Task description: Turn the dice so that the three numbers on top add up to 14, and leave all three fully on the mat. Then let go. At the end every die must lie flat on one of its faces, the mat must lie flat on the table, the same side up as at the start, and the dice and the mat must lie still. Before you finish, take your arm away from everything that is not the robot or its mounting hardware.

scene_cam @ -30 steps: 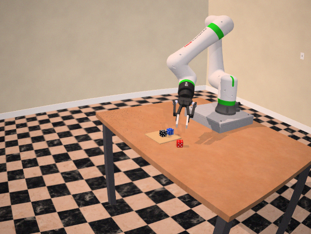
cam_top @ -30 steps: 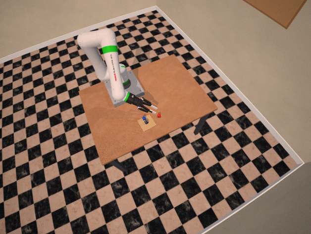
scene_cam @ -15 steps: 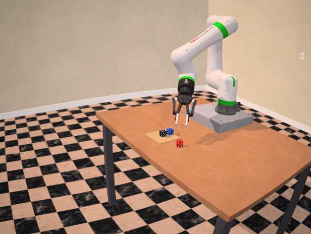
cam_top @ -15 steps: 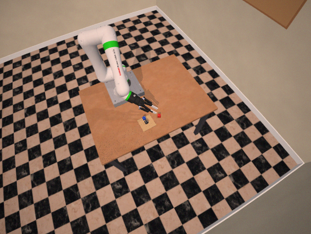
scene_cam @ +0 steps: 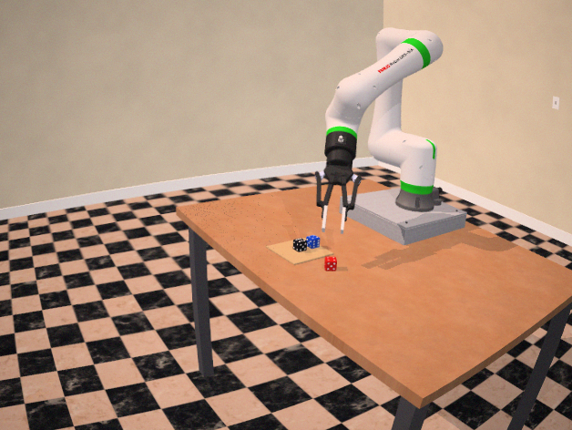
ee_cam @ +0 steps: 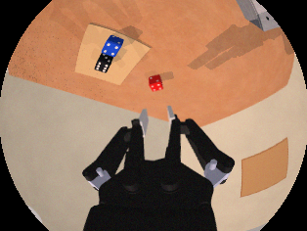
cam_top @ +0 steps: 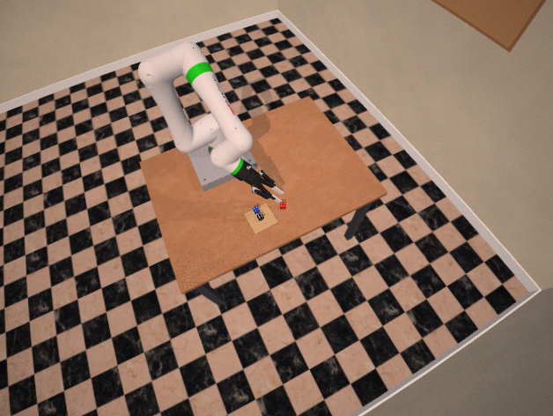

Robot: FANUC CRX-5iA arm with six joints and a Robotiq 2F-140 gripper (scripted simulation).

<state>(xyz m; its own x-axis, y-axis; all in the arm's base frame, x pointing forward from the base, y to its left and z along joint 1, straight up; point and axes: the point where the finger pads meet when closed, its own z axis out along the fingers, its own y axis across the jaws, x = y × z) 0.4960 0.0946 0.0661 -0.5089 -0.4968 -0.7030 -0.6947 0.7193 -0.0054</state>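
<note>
Now: hand 20 mm short of the red die, 20 mm to the right of it and 110 mm above it. Also, from my hand: blue die: 30 mm behind, 110 mm to the right, 110 mm below; then tan mat: 10 mm ahead, 120 mm to the right, 130 mm below; then black die: 10 mm ahead, 120 mm to the right, 110 mm below.
</note>
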